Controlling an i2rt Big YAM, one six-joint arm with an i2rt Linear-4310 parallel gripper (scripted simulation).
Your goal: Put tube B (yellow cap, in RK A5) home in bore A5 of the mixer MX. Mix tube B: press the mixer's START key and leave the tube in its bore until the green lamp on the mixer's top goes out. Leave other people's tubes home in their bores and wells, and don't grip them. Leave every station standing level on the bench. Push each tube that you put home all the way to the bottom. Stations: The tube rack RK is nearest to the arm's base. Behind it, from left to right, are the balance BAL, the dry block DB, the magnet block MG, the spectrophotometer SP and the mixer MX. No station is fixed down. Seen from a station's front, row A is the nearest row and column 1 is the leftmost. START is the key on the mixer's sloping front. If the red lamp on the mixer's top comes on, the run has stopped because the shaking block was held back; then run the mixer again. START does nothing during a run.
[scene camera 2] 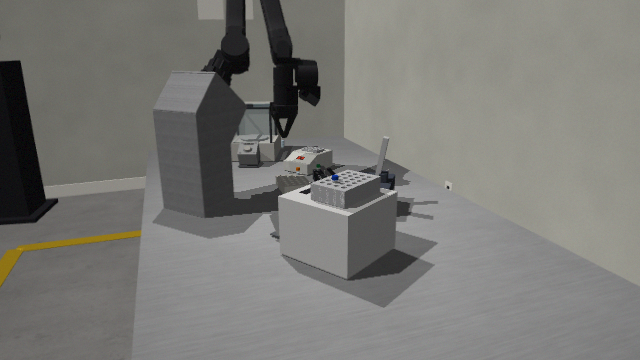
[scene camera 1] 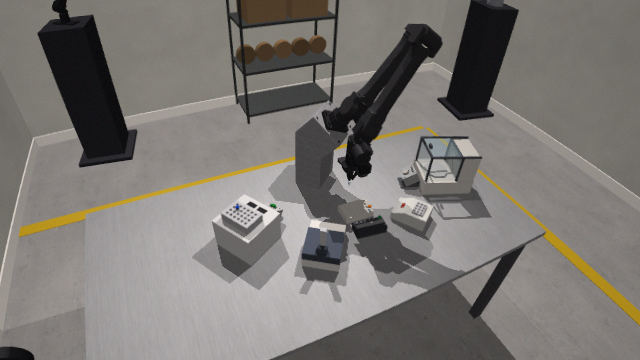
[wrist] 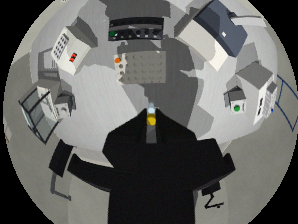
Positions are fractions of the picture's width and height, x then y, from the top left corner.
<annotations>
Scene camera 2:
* my gripper: 0.44,0.38
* glass-walled balance: 0.41,0.39
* dry block: 0.48,0.44
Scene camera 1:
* dry block: 0.64,0.59
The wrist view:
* my gripper: 0.51,0.50
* glass-walled balance: 0.15,0.52
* dry block: 0.25,0.22
</annotations>
